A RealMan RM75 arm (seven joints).
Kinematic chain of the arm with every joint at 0, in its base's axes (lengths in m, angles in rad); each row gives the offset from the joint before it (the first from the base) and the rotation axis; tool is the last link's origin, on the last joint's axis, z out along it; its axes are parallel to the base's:
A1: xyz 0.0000 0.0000 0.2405 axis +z
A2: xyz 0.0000 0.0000 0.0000 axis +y
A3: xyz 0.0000 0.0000 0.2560 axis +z
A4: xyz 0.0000 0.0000 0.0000 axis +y
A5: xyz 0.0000 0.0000 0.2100 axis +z
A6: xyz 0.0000 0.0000 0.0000 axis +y
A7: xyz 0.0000 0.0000 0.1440 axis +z
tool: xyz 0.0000 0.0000 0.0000
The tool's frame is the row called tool.
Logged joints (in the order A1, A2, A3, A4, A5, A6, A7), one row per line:
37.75, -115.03, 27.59, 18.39, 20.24, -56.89, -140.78
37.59, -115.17, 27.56, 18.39, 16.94, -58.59, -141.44
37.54, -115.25, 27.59, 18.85, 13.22, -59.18, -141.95
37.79, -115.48, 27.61, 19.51, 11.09, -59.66, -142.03
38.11, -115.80, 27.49, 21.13, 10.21, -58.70, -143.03
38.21, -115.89, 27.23, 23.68, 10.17, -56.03, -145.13
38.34, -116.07, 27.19, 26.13, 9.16, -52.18, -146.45
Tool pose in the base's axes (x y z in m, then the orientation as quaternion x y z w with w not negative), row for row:
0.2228, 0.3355, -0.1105, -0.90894, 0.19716, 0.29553, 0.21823
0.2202, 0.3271, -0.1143, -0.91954, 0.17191, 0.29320, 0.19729
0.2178, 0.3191, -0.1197, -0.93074, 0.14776, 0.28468, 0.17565
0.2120, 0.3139, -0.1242, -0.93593, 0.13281, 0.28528, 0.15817
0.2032, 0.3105, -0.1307, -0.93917, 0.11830, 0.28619, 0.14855
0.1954, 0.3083, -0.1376, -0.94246, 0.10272, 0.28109, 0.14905
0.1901, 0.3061, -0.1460, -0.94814, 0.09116, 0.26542, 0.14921
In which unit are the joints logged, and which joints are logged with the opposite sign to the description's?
The joints are logged in degrees. Opposite sign: A2, A6.
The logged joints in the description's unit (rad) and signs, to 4 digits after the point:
0.6589, 2.0077, 0.4815, 0.3210, 0.3533, 0.9929, -2.4571
0.6561, 2.0101, 0.4810, 0.3210, 0.2957, 1.0226, -2.4686
0.6552, 2.0115, 0.4815, 0.3290, 0.2307, 1.0329, -2.4775
0.6596, 2.0155, 0.4819, 0.3405, 0.1936, 1.0413, -2.4789
0.6651, 2.0211, 0.4798, 0.3688, 0.1782, 1.0245, -2.4963
0.6669, 2.0227, 0.4753, 0.4133, 0.1775, 0.9779, -2.5330
0.6692, 2.0258, 0.4746, 0.4561, 0.1599, 0.9107, -2.5560

